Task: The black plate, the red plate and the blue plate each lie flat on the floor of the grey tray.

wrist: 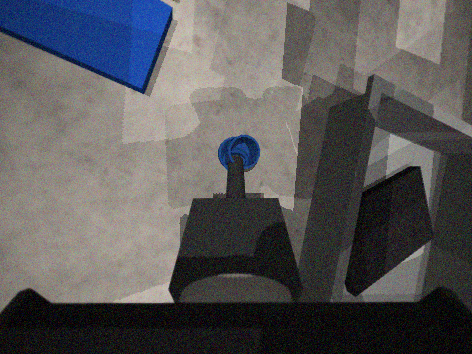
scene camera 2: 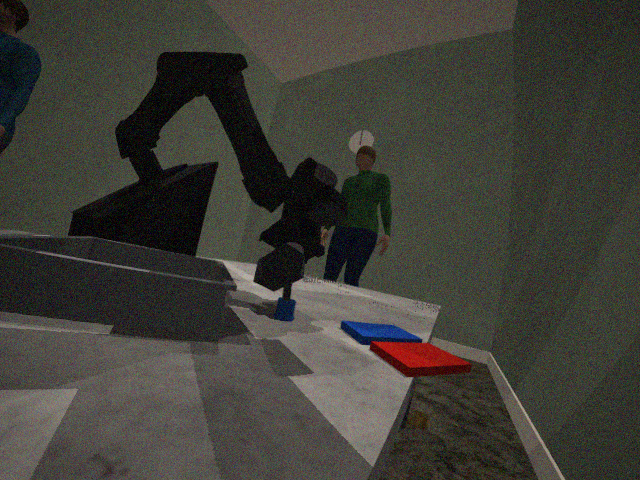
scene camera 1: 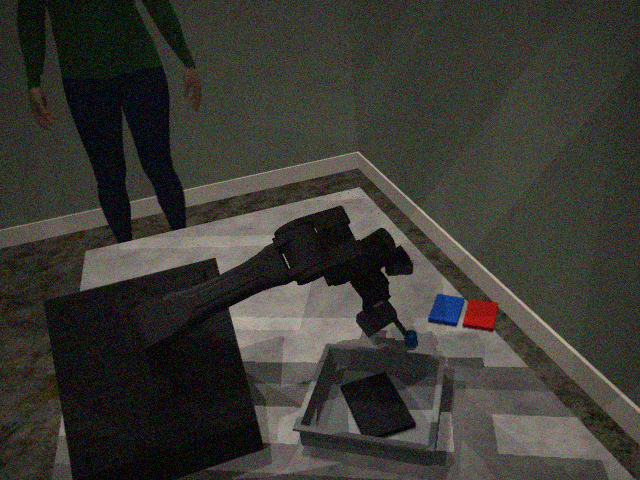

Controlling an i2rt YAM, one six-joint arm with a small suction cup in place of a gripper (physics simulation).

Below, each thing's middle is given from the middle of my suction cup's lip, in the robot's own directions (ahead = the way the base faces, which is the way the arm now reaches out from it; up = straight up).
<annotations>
My suction cup is now 13 cm short of the blue plate (scene camera 2: 364, 333) and 5 cm to the right of it. From my suction cup the other things lie so: black plate (scene camera 1: 376, 406) 16 cm behind, 12 cm to the right; then red plate (scene camera 2: 412, 359) 18 cm ahead, 1 cm below.
</annotations>
